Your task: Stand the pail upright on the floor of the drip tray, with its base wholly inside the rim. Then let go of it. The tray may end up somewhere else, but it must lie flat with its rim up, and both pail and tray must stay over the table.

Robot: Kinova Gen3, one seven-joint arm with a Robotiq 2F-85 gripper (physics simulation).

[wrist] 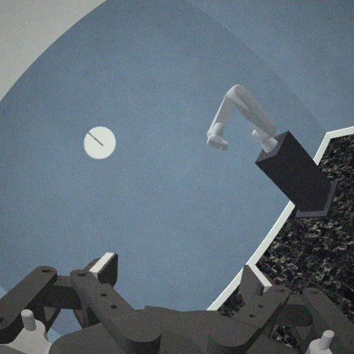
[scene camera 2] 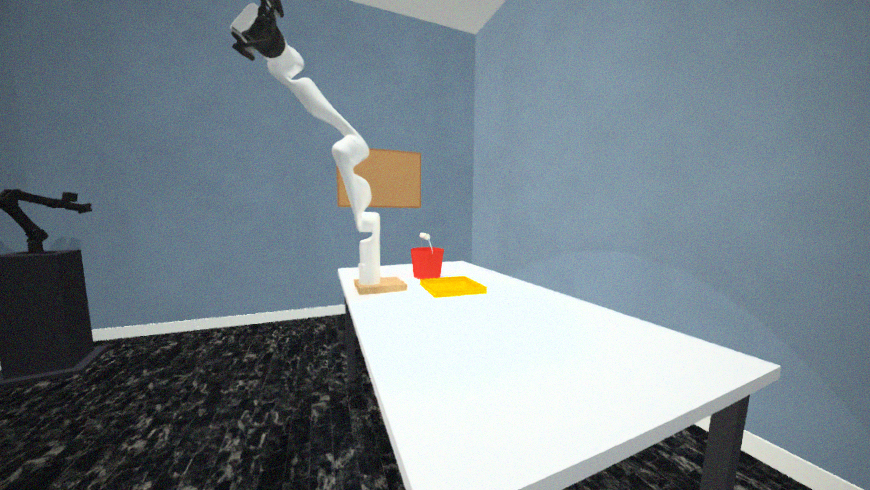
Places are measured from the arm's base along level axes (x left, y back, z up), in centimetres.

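Pixels of known places: gripper, fingertip midpoint: (scene camera 2: 247, 12); arm's base, origin of the base link: (scene camera 2: 370, 282).
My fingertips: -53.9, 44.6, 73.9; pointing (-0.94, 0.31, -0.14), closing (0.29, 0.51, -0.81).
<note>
Ahead of a thing's pixels: the offset from my fingertips to its middle, as dx, dy, dz. "spot": to the spot under its first point. Level surfaces: height alone.
A red pail {spot: +56.6, -77.6, -67.3} (scene camera 2: 427, 262) stands upright on the white table {dz -76.9} (scene camera 2: 517, 359) near its far end in the scene view. Its thin handle with a white grip {spot: +60.3, -77.9, -53.5} (scene camera 2: 424, 236) is raised above the rim. The yellow drip tray {+35.1, -78.3, -75.5} (scene camera 2: 460, 292) lies flat with its rim up, in front of the pail and slightly to the right; the pail is outside it. Whether the two touch is hard to tell. My gripper (scene camera 2: 255, 25) (wrist: 179, 273) is open and empty, raised high above and to the left of both, pointing away from the table. Pail and tray do not show in the wrist view.
My arm's wooden base plate (scene camera 2: 389, 286) sits left of the tray at the table's far left. A dark pedestal with another arm (scene camera 2: 42, 310) stands on the floor at the left. A dark pedestal with a pale arm (wrist: 295, 175) shows in the wrist view. Blue walls stand behind.
</note>
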